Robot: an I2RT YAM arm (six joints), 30 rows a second.
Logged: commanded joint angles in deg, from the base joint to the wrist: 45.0, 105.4, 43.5, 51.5, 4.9, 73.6; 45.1, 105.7, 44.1, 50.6, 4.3, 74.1; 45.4, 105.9, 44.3, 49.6, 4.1, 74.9; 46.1, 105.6, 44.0, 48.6, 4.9, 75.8; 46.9, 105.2, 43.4, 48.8, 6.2, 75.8; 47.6, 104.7, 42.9, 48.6, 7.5, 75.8; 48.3, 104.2, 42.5, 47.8, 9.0, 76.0; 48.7, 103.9, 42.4, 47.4, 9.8, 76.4; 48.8, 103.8, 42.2, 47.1, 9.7, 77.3; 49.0, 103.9, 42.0, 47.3, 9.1, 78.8; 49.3, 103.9, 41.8, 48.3, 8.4, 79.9; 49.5, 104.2, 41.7, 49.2, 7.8, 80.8; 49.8, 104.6, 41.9, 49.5, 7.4, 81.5; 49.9, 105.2, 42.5, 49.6, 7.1, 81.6; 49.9, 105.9, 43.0, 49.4, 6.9, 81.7; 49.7, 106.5, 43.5, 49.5, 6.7, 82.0; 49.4, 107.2, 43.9, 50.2, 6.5, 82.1
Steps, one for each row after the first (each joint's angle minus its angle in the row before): 0.1, 0.3, 0.6, -0.9, -0.6, 0.5; 0.3, 0.2, 0.2, -1.0, -0.2, 0.8; 0.7, -0.3, -0.3, -1.0, 0.8, 0.9; 0.8, -0.4, -0.6, 0.2, 1.3, 0.0; 0.7, -0.5, -0.5, -0.2, 1.3, 0.0; 0.7, -0.5, -0.4, -0.8, 1.5, 0.2; 0.4, -0.3, -0.1, -0.4, 0.8, 0.4; 0.1, -0.1, -0.2, -0.3, -0.1, 0.9; 0.2, 0.1, -0.2, 0.2, -0.6, 1.5; 0.3, 0.0, -0.2, 1.0, -0.7, 1.1; 0.2, 0.3, -0.1, 0.9, -0.6, 0.9; 0.3, 0.4, 0.2, 0.3, -0.4, 0.7; 0.1, 0.6, 0.6, 0.1, -0.3, 0.1; 0.0, 0.7, 0.5, -0.2, -0.2, 0.1; -0.2, 0.6, 0.5, 0.1, -0.2, 0.3; -0.3, 0.7, 0.4, 0.7, -0.2, 0.1
